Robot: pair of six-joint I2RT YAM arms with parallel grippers.
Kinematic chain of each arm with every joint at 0, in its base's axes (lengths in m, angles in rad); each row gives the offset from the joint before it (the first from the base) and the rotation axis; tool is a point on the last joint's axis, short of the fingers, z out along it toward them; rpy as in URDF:
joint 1: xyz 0 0 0.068 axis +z
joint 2: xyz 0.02 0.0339 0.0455 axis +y
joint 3: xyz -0.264 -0.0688 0 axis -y
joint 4: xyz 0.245 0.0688 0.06 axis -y
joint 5: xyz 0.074 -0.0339 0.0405 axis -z
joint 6: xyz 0.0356 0 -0.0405 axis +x
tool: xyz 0 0 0 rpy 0 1.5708 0
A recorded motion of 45 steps. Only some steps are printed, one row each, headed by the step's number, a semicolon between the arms.
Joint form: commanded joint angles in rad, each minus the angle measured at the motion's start. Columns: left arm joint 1, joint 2, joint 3, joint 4, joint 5, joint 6; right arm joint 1, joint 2, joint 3, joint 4, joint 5, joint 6.
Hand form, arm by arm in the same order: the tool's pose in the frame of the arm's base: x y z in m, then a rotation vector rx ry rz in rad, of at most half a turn. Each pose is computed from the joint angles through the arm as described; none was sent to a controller.
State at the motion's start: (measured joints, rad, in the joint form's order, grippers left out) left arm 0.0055 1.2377 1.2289 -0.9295 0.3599 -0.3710; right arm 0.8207 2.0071 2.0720 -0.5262 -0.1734 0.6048
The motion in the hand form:
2: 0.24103 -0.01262 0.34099 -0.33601 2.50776 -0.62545; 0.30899 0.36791 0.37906 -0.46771 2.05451 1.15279
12: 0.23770 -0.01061 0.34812 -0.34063 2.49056 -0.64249; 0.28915 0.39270 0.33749 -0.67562 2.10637 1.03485
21: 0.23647 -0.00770 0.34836 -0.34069 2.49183 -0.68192; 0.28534 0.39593 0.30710 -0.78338 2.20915 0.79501
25: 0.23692 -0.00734 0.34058 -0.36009 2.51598 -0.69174; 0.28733 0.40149 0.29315 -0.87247 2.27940 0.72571
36: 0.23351 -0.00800 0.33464 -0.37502 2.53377 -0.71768; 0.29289 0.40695 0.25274 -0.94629 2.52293 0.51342
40: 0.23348 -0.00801 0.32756 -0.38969 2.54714 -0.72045; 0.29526 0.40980 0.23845 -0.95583 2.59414 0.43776
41: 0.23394 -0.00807 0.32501 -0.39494 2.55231 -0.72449; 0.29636 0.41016 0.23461 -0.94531 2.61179 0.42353
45: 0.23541 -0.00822 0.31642 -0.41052 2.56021 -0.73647; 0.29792 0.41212 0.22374 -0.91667 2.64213 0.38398
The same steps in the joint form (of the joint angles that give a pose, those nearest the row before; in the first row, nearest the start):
2: -0.0040 0.0018 0.0290 -0.0308 0.0133 -0.0165; 0.0335 0.0150 -0.0261 0.1464 -0.0718 -0.0274
12: 0.0067 -0.0087 0.0471 -0.0451 0.0290 -0.0198; 0.0992 0.0440 -0.1025 0.1301 -0.0501 -0.1693
21: 0.0244 -0.0098 0.0478 -0.0552 0.0681 -0.0134; 0.1168 0.0814 -0.1025 -0.0059 0.0528 -0.2890
25: 0.0267 -0.0059 0.0248 -0.0553 0.0741 -0.0192; 0.1198 0.1407 -0.0321 -0.1205 0.0463 -0.3404
36: 0.0267 -0.0162 -0.0020 -0.0588 0.0910 -0.0293; 0.1202 0.2902 0.1273 -0.4062 0.0877 -0.3578
40: 0.0267 -0.0170 -0.0279 -0.0482 0.0911 -0.0355; 0.1211 0.3507 0.1917 -0.4912 0.1081 -0.3537
41: 0.0267 -0.0152 -0.0359 -0.0442 0.0933 -0.0382; 0.1202 0.3630 0.2010 -0.5030 0.1132 -0.3449
45: 0.0267 -0.0124 -0.0671 -0.0193 0.0995 -0.0487; 0.1215 0.3881 0.2069 -0.5111 0.1352 -0.3224

